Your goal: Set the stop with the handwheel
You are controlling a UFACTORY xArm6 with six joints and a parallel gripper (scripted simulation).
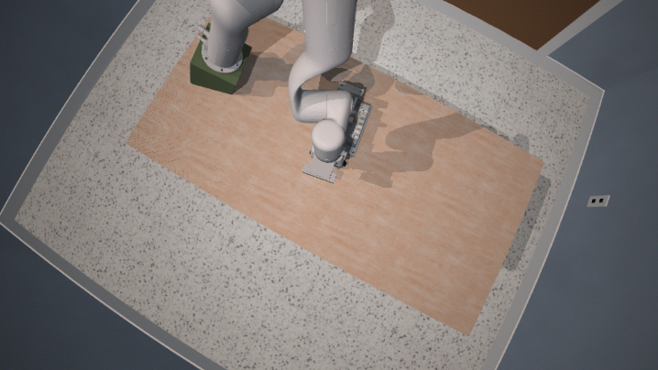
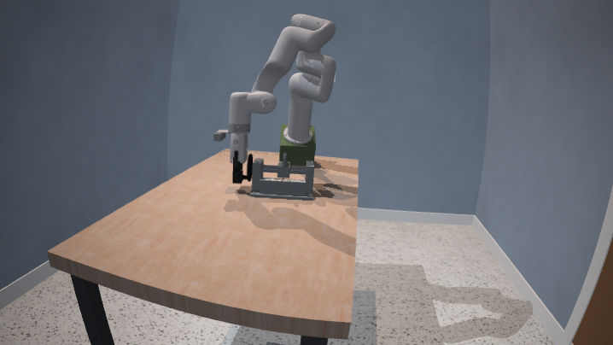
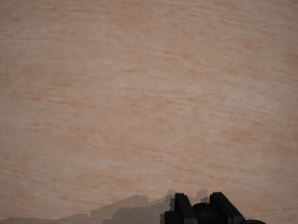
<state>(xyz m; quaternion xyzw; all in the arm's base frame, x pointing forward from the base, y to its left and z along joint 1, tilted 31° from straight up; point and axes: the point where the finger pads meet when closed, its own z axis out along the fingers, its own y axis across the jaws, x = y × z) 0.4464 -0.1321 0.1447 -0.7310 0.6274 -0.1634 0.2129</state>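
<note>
Now: the crank handle 10 mm to the left of my hand. Also, from my hand: black handwheel 20 mm to the left, 10 mm behind, 10 mm above; then stop carriage 150 mm to the left, 50 mm above, 30 mm behind.
</note>
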